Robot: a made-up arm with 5 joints.
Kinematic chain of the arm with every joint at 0, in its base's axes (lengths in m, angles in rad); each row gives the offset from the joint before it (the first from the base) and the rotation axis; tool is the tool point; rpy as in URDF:
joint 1: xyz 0 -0.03 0.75 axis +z
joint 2: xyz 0.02 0 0 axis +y
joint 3: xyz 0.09 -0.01 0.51 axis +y
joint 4: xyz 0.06 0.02 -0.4 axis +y
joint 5: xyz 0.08 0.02 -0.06 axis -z
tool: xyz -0.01 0.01 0.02 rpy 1.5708 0 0
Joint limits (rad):
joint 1: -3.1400..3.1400
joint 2: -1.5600..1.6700
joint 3: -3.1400..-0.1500
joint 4: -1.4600..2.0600
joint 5: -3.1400..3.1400
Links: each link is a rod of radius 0.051 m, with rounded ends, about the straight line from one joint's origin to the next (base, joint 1, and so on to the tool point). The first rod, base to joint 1, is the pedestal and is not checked.
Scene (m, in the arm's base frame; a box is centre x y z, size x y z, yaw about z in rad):
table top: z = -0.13
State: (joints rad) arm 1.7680 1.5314 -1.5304 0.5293 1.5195
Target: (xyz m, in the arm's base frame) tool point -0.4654 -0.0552 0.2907
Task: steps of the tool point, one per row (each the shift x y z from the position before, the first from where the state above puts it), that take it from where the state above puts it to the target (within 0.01 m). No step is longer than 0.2 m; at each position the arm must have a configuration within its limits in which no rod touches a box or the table.
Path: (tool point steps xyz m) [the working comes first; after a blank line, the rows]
Joints at the target: 3.1078 1.3362 -0.9627 0.5956 1.4757
Straight joint move there: clear.

1: -0.1451 -0.0979 0.0121
2: -0.1053 -0.1286 0.0152
3: -0.0604 -0.1451 0.0180
4: -0.0147 -0.1470 0.0211
5: 0.0271 -0.1358 0.0240

